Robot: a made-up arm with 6 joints.
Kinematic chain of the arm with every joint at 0, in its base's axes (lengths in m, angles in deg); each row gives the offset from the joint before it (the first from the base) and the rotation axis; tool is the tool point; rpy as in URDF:
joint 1: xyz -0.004 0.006 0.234 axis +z
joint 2: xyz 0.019 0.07 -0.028 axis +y
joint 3: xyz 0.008 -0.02 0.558 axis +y
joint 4: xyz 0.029 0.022 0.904 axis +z
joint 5: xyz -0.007 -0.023 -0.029 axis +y
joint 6: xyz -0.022 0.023 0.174 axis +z
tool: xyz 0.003 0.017 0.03 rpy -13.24 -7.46 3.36
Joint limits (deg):
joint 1: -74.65..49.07
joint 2: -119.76..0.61
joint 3: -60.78..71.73
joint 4: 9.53..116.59
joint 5: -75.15..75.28
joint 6: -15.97..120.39
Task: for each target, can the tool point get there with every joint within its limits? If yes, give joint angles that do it. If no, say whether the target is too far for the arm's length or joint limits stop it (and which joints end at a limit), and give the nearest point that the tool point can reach.
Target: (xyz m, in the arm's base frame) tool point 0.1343 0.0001 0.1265
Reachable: no: joint limits stop it (at a limit: joint 2, joint 3, joint 4, joint 5, joint 6) | nearest point 0.9234 -0.0336 0.9100 | short by 1.112 m
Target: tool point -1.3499 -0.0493 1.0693
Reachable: yes | joints 3.80 -67.14 16.40 38.71 -14.83 15.78
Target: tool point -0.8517 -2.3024 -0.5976
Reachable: no: too far | nearest point -0.9166 -1.1617 -0.3136 | short by 1.177 m
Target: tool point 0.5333 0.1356 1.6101
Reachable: yes | joints 5.62 -14.10 50.06 42.18 12.79 82.11
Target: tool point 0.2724 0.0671 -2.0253
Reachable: no: too far | nearest point -0.0399 0.4130 -1.1293 | short by 1.010 m
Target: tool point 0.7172 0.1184 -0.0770
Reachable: no: joint limits stop it (at a limit: joint 2, joint 3, joint 4, joint 5, joint 6) | nearest point 0.9843 0.1600 0.8487 | short by 0.964 m
